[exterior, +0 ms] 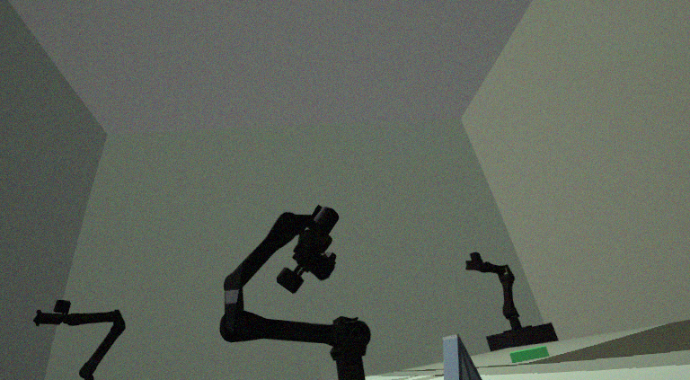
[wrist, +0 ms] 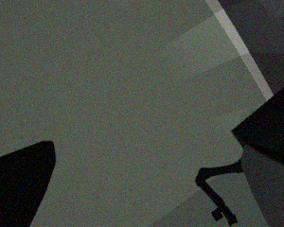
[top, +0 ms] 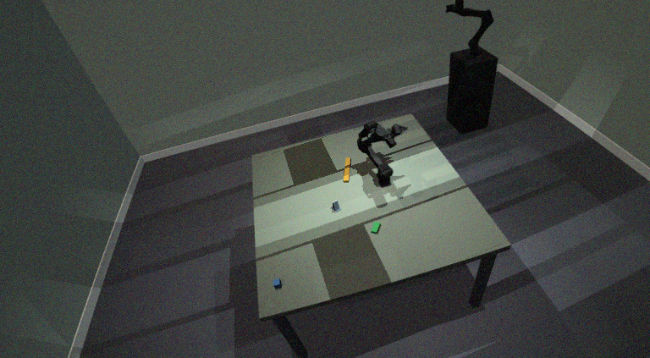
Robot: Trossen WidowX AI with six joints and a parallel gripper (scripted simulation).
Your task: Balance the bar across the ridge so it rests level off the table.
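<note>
Now: the bar 360 mm ahead of my gripper tip, 300 mm below it and 130 mm to the right of it.
</note>
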